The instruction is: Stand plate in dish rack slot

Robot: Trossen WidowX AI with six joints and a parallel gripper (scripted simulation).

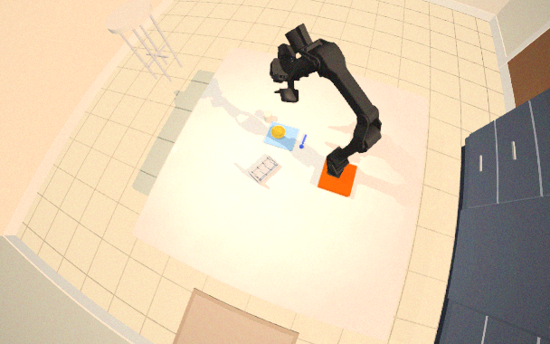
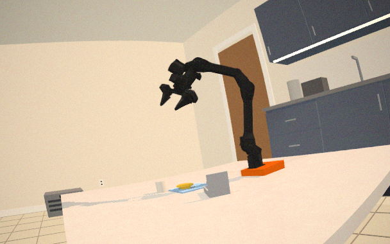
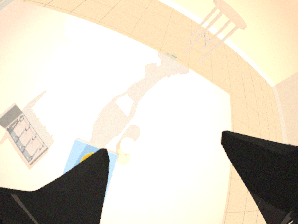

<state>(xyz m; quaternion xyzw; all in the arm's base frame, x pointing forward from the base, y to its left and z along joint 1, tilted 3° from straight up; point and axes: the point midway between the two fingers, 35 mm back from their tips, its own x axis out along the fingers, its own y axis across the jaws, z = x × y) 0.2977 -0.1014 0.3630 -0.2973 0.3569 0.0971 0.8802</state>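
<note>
Right now the yellow plate is 1 cm behind my gripper tip, 2 cm to the left of it and 34 cm below it. Round my gripper tip: blue spoon (15 cm behind, 2 cm to the left, 35 cm below); pale cup (7 cm ahead, 4 cm to the right, 33 cm below); light-blue board (3 cm behind, 3 cm to the left, 35 cm below).
</note>
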